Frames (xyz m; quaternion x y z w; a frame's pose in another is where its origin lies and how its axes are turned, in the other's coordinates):
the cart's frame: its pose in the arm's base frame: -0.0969 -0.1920 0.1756 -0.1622 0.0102 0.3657 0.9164
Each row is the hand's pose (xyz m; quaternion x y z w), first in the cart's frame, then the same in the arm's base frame.
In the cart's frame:
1: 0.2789 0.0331 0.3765 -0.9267 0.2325 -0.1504 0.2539
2: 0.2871 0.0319 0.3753 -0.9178 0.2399 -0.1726 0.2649
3: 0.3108 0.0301 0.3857 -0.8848 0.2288 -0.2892 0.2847
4: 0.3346 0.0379 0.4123 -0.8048 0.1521 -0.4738 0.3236
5: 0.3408 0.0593 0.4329 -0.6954 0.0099 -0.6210 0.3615
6: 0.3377 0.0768 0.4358 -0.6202 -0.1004 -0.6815 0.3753
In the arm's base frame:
1: 0.0474 0.1313 0.4843 -0.9770 -0.1476 -0.0732 0.1350
2: 0.0543 0.1356 0.4824 -0.9736 -0.1411 -0.0909 0.1546
3: 0.0719 0.1533 0.4895 -0.9437 -0.1579 -0.1890 0.2208
4: 0.0814 0.1826 0.5092 -0.8505 -0.2285 -0.3323 0.3377
5: 0.0695 0.2076 0.5216 -0.7059 -0.3423 -0.4314 0.4455
6: 0.0551 0.2183 0.5197 -0.5995 -0.4255 -0.4647 0.4936

